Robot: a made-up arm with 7 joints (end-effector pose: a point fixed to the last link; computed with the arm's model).
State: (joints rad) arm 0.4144 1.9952 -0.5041 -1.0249 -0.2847 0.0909 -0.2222
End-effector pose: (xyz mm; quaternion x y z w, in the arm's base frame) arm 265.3 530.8 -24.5 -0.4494 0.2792 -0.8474 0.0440
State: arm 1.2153 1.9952 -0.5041 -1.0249 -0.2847 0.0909 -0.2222
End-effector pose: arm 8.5 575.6 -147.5 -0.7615 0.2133 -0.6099 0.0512
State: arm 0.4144 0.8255 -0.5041 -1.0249 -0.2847 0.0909 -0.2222
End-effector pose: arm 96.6 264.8 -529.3 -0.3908 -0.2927 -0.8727 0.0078
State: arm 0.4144 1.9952 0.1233 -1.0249 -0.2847 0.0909 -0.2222
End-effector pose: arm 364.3 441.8 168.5 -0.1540 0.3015 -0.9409 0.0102
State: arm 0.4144 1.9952 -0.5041 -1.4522 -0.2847 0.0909 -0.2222
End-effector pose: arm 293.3 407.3 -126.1 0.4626 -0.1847 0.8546 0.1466
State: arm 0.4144 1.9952 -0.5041 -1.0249 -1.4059 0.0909 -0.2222
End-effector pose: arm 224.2 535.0 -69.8 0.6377 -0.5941 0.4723 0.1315
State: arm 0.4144 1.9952 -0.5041 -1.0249 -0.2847 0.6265 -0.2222
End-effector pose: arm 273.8 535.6 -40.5 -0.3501 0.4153 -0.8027 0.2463
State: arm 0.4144 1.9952 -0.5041 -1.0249 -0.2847 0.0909 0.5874
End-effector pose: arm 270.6 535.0 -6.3 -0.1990 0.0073 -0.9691 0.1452
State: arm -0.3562 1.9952 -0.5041 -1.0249 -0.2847 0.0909 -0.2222
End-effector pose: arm 351.0 440.4 223.9 -0.0813 0.3009 -0.9497 0.0304
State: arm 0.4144 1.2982 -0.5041 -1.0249 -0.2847 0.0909 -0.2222
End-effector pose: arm 139.2 447.0 -360.0 -0.4323 -0.0626 -0.8992 0.0235
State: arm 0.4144 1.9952 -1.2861 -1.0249 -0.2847 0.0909 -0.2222
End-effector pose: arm 2.1 587.1 -131.5 -0.7532 0.2137 -0.6170 0.0797
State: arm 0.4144 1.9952 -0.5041 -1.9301 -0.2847 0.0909 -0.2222
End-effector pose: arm 275.3 236.5 -184.0 0.4524 -0.0694 0.8167 0.3515
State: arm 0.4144 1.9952 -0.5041 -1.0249 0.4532 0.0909 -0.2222
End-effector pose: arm 264.8 551.6 11.6 -0.2448 0.0178 -0.9569 0.1555
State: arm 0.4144 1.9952 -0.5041 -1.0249 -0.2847 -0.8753 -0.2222
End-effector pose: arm 260.8 544.1 5.4 0.5441 0.0091 0.7760 0.3189
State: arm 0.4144 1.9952 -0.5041 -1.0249 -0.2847 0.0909 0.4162
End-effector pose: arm 270.6 533.4 -10.2 -0.2562 0.0664 -0.9562 0.1252
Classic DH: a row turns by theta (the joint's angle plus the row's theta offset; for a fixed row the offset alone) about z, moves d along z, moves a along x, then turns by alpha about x. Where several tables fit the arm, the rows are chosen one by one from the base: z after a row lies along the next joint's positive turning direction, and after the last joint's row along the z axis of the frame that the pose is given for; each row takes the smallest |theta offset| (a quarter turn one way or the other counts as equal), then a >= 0, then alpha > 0; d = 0 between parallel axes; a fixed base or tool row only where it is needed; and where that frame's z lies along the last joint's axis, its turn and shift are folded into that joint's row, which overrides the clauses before.
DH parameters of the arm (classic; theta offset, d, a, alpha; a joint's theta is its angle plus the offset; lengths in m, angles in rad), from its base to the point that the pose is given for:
base (fixed): 0 0.0354 -0.0177 -1.2217
joint 1: -1.5708 -0.0493 0.006 -1.5708
joint 2: 1.2217 -0.0038 0.0236 1.5708
joint 3: 1.5708 -0.3172 0.0485 -1.5708
joint 4: 0 0.0193 -0.0395 1.5708
joint 5: 0 -0.4115 0.0024 -1.5708
joint 6: 0 0.0365 -0.0003 1.5708
joint 7: 0.3351 0.0294 0.0204 -1.4993
tool (fixed): -2.1858 0.014 0 0

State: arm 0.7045 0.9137 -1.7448 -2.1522 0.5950 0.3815 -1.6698
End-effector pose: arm -240.2 -234.0 -297.2 0.5503 0.5264 0.2750 0.5869
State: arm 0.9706 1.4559 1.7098 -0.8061 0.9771 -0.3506 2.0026
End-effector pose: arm -110.2 601.7 261.2 -0.5806 0.6316 -0.1694 0.4850
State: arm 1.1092 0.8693 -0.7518 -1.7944 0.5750 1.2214 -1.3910
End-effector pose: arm -165.6 -3.9 -493.0 0.8859 0.3512 0.2982 0.0533
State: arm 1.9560 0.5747 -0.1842 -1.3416 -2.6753 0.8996 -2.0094
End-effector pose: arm -614.1 21.0 -173.6 0.3982 -0.6625 -0.2921 0.5632
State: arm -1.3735 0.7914 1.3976 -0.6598 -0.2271 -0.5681 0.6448
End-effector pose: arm 440.5 463.7 62.2 -0.7859 0.4991 -0.0882 0.3542
